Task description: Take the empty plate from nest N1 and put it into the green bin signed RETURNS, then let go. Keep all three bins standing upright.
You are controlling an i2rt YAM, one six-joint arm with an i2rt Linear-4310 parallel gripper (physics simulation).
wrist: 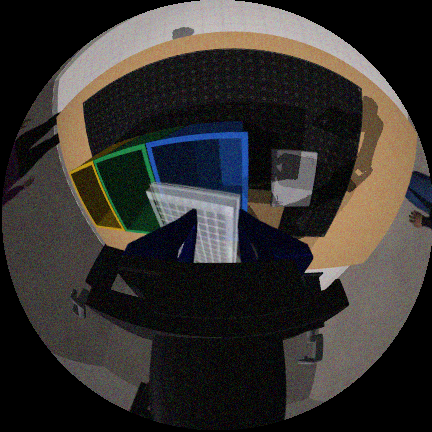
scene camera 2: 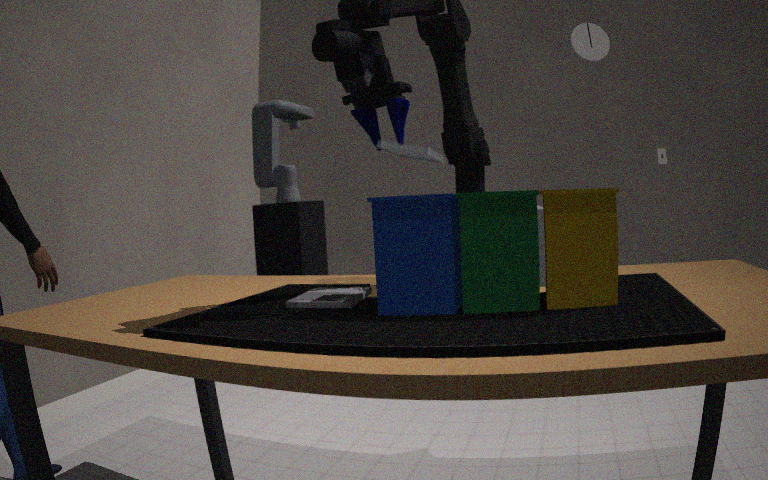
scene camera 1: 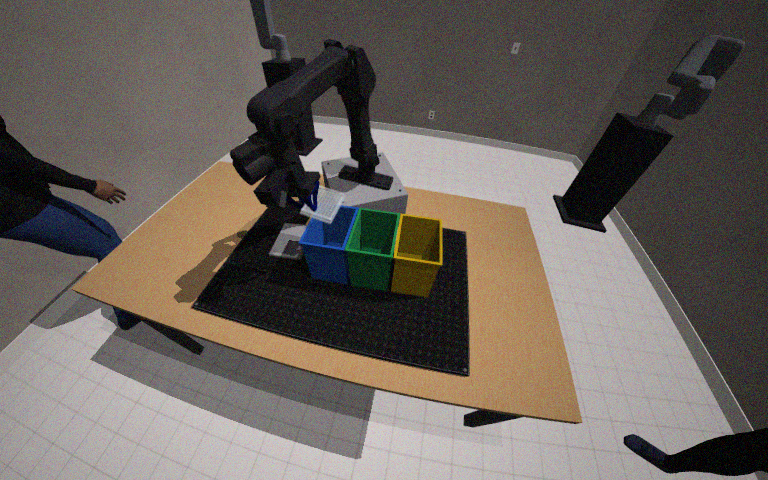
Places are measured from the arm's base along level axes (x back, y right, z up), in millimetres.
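Pixels of known places: gripper, fingertip midpoint: [wrist: 217, 214] [scene camera 2: 390, 147] [scene camera 1: 309, 209]; arm's base, link origin: [scene camera 1: 366, 178].
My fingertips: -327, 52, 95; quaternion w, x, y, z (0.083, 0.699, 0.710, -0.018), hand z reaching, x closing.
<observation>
Ahead of a thing's pixels: the offset from my fingertips to its top centre, as dx, dy, dz. Level surfaces: height alone.
My gripper [scene camera 1: 310, 199] [scene camera 2: 390, 142] [wrist: 217, 214] with blue fingers is shut on a pale gridded plate {+44, -22, +13} [scene camera 1: 325, 204] [scene camera 2: 416, 151] [wrist: 216, 227]. The plate is held slightly tilted, above the rim of the blue bin {+40, -34, -79} [scene camera 1: 327, 264] [scene camera 2: 416, 254] [wrist: 197, 139]. The green bin {+54, -165, -79} [scene camera 1: 369, 271] [scene camera 2: 499, 254] [wrist: 120, 154] stands upright beside it, in the middle of the row. The yellow bin {+67, -297, -79} [scene camera 1: 416, 278] [scene camera 2: 581, 249] [wrist: 82, 167] stands upright at the far end. No RETURNS sign is readable. The grey nest {+78, +160, -244} [scene camera 1: 277, 249] [scene camera 2: 294, 301] [wrist: 295, 196] lies on the mat beside the blue bin, with no plate on it.
The bins stand on a black mat {dz -259} [scene camera 1: 339, 322] [scene camera 2: 453, 339] [wrist: 225, 75] on a wooden table {dz -272} [scene camera 1: 509, 316] [scene camera 2: 113, 305] [wrist: 387, 200]. The arm's grey base block [scene camera 1: 379, 199] is behind the bins. A person [scene camera 1: 39, 186] stands at the left, and part of another shows at the lower right in scene camera 1.
</observation>
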